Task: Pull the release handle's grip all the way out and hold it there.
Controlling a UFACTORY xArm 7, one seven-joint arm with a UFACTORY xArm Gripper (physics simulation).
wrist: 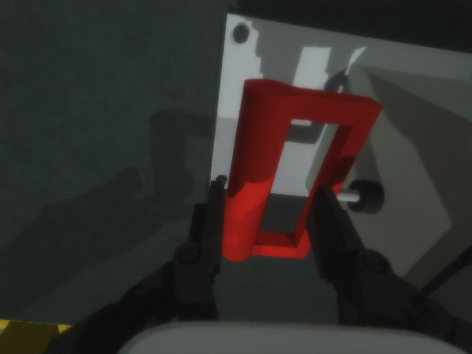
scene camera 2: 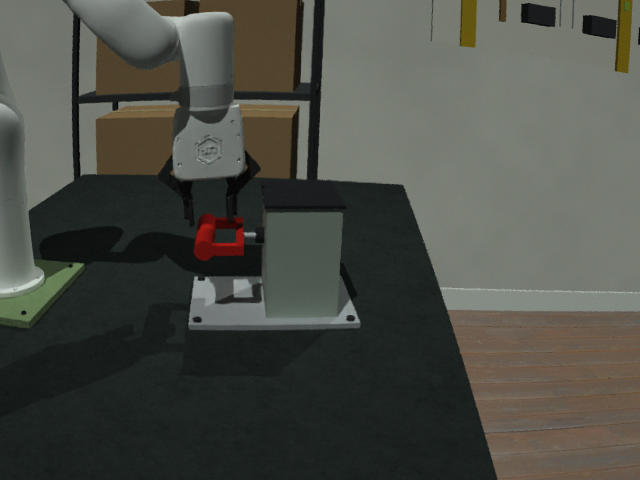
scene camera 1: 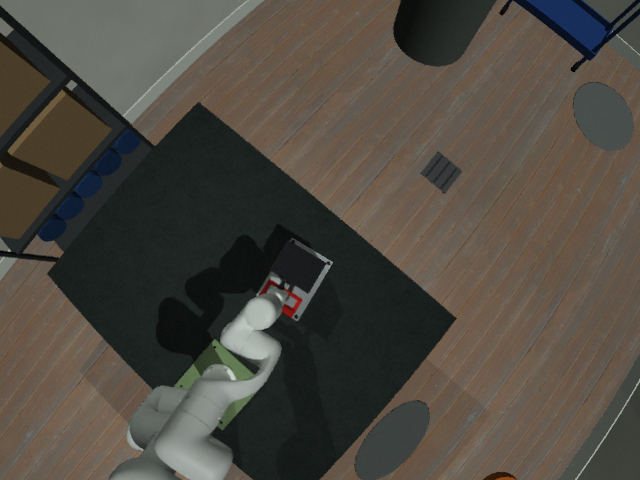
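The red release handle is a rectangular loop with a thick round grip bar on the side away from the housing. A short metal rod joins it to the black collar on the pale housing. My gripper is partly open, pointing down, with nothing clamped. In the wrist view its left finger is beside the grip bar's left side, and its right finger overlaps the loop's inner bar. The fingertips are around the top of the handle. The arm hides them in scene camera 1.
The housing stands on a light base plate with bolts, on the dark mat. The arm's green mounting plate is nearby. A shelf with cardboard boxes stands behind.
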